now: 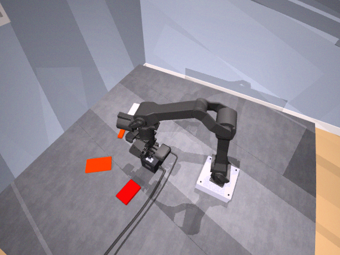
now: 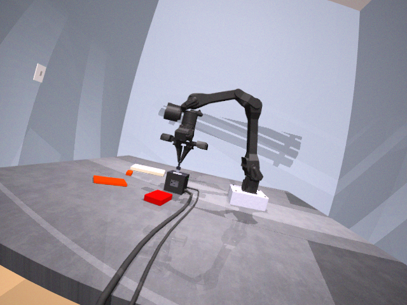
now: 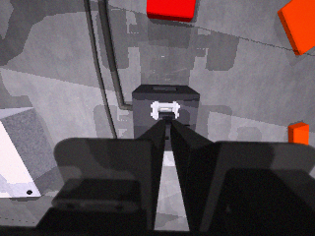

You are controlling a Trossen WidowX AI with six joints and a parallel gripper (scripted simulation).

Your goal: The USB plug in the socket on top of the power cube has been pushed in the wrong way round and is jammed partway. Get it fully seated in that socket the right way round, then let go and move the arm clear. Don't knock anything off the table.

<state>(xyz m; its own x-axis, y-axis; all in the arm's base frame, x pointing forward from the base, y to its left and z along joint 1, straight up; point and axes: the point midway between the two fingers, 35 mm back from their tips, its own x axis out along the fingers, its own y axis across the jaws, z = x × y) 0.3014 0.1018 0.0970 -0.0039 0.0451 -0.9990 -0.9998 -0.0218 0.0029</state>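
Now: gripper tip 5 cm above the pale socket. Also, from my gripper tip: dark USB plug: 2 cm below; then orange slab: 21 cm ahead, 14 cm to the left, 11 cm below; then red block: 15 cm to the left, 11 cm below.
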